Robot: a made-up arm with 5 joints.
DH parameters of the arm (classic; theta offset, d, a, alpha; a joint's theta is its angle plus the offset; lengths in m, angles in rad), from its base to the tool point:
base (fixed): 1.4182 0 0.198 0
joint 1: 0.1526 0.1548 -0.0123 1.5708
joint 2: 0 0.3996 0.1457 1.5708
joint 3: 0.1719 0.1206 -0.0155 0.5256
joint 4: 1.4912 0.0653 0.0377 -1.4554
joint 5: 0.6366 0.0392 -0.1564 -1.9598
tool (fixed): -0.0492 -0.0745 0 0
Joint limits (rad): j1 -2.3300..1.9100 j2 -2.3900..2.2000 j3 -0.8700..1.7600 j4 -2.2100..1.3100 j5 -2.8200..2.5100
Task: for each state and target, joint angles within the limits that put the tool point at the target. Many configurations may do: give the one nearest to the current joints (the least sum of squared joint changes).
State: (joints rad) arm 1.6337 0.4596 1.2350 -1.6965 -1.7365
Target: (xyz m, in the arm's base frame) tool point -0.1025 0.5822 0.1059
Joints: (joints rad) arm 1.7108 0.8454 1.1418 -1.7836 -2.1491
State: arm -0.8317 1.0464 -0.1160 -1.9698 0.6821
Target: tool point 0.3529 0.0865 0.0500
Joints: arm -1.2685 0.7178 -0.8633 -2.2100 1.2083
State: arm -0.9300 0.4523 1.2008 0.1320 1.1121
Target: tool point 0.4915 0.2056 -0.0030
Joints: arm -0.8277 0.7844 1.2398 0.3139 1.0731
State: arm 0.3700 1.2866 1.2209 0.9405 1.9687
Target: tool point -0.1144 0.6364 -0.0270
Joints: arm 1.2421 0.9371 0.8390 0.1568 1.6278
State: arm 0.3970 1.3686 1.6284 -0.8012 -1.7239
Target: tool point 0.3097 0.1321 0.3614
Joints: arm -0.2268 1.7990 1.7600 -0.3701 -1.8465
